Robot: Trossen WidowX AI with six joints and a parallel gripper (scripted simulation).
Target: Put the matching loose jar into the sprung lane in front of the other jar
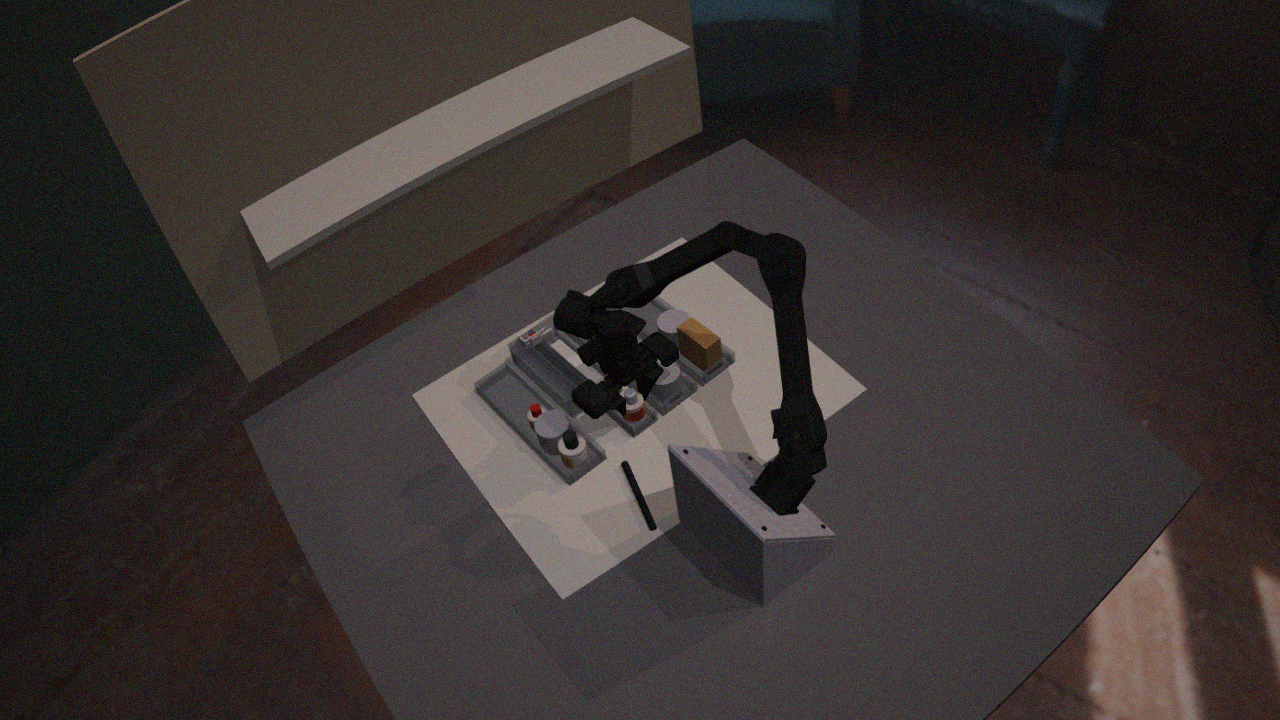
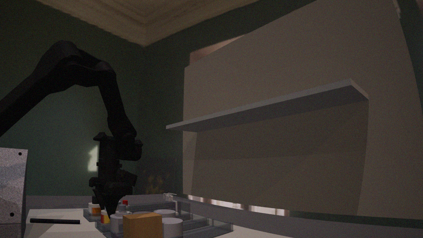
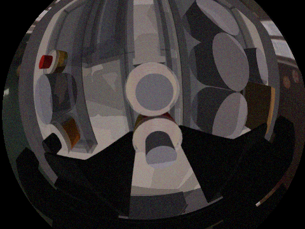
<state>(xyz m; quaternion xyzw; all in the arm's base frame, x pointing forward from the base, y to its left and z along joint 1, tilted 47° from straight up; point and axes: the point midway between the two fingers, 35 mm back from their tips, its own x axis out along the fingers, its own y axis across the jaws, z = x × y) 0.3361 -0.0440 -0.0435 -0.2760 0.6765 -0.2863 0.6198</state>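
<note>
Right now the black bar is 130 mm behind my gripper tip, 100 mm to the left of it and 30 mm below it. From my gripper tip the other things lie so: orange box 170 mm to the right, 20 mm ahead.
</note>
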